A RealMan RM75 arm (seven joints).
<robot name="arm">
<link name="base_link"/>
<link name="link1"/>
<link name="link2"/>
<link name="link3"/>
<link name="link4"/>
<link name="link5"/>
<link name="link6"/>
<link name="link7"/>
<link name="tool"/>
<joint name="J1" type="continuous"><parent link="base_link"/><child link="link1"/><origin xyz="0 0 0.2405"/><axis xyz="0 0 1"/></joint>
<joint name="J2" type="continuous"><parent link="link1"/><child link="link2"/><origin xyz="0 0 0"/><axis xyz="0 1 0"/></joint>
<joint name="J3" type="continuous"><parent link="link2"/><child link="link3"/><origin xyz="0 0 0.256"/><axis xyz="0 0 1"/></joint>
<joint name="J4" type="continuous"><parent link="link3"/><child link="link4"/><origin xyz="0 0 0"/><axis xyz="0 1 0"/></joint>
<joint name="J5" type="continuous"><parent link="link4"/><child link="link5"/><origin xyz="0 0 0.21"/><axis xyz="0 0 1"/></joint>
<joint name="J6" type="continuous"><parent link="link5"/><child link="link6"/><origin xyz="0 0 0"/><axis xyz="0 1 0"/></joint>
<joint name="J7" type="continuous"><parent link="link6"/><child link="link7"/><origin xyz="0 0 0.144"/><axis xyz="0 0 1"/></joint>
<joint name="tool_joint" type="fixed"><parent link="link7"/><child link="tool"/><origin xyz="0 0 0"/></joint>
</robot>
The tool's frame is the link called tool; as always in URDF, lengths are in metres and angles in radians. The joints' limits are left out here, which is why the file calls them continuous.
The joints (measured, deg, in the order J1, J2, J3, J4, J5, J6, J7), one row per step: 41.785, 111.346, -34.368, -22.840, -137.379, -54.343, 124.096; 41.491, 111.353, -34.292, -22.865, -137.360, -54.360, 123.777; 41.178, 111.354, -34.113, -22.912, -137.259, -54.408, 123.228; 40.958, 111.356, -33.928, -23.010, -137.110, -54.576, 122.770; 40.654, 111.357, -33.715, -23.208, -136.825, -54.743, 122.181; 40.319, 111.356, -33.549, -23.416, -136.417, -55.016, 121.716; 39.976, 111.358, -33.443, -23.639, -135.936, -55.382, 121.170; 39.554, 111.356, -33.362, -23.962, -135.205, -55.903, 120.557; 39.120, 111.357, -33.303, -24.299, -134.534, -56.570, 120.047; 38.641, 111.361, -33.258, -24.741, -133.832, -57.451, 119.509; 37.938, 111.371, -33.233, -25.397, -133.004, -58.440, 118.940; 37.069, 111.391, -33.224, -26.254, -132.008, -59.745, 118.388; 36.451, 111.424, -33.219, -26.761, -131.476, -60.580, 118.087; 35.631, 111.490, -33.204, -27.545, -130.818, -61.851, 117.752; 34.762, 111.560, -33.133, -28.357, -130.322, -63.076, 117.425; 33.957, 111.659, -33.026, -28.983, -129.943, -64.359, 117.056; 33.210, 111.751, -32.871, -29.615, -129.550, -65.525, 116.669
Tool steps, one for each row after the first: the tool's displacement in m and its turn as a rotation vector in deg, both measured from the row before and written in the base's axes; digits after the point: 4 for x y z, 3 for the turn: 0.0020, -0.0016, 0.0001, 0.000, -0.106, -0.045; 0.0020, -0.0015, 0.0004, 0.070, -0.099, 0.101; 0.0010, -0.0010, 0.0005, 0.062, 0.037, 0.166; 0.0013, -0.0010, 0.0010, 0.211, 0.039, 0.227; 0.0011, -0.0012, 0.0010, 0.205, 0.228, 0.138; 0.0008, -0.0013, 0.0008, 0.133, 0.252, 0.247; 0.0006, -0.0014, 0.0012, 0.215, 0.432, 0.321; 0.0005, -0.0017, 0.0010, 0.086, 0.505, 0.287; 0.0003, -0.0020, 0.0012, 0.008, 0.575, 0.392; 0.0012, -0.0027, 0.0020, 0.138, 0.593, 0.357; 0.0012, -0.0035, 0.0025, 0.138, 0.801, 0.404; 0.0013, -0.0029, 0.0012, -0.003, 0.491, 0.148; 0.0013, -0.0039, 0.0017, -0.073, 0.701, 0.264; 0.0018, -0.0043, 0.0018, -0.075, 0.561, 0.201; 0.0016, -0.0047, 0.0008, -0.296, 0.626, 0.220; 0.0014, -0.0042, 0.0011, -0.148, 0.566, 0.253
